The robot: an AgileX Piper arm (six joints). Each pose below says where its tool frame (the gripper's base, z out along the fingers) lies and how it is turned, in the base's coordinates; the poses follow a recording.
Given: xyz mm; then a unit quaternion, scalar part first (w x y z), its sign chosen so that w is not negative.
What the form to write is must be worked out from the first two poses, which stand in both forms.
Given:
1: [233 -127 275 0.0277 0.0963 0.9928 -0.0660]
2: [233 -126 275 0.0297 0.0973 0.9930 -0.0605]
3: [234 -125 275 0.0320 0.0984 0.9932 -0.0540]
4: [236 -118 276 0.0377 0.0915 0.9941 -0.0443]
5: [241 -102 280 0.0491 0.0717 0.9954 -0.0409]
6: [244 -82 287 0.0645 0.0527 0.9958 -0.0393]
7: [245 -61 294 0.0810 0.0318 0.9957 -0.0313]
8: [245 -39 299 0.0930 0.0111 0.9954 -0.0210]
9: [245 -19 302 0.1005 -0.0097 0.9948 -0.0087]
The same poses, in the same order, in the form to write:
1: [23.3 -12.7 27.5 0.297 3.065 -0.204]
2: [23.3 -12.6 27.5 0.300 3.062 -0.187]
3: [23.4 -12.5 27.5 0.303 3.058 -0.166]
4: [23.6 -11.8 27.6 0.281 3.050 -0.136]
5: [24.1 -10.2 28.0 0.218 3.033 -0.125]
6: [24.4 -8.2 28.7 0.159 3.006 -0.119]
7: [24.5 -6.1 29.4 0.095 2.976 -0.094]
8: [24.5 -3.9 29.9 0.033 2.954 -0.062]
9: [24.5 -1.9 30.2 -0.029 2.940 -0.026]
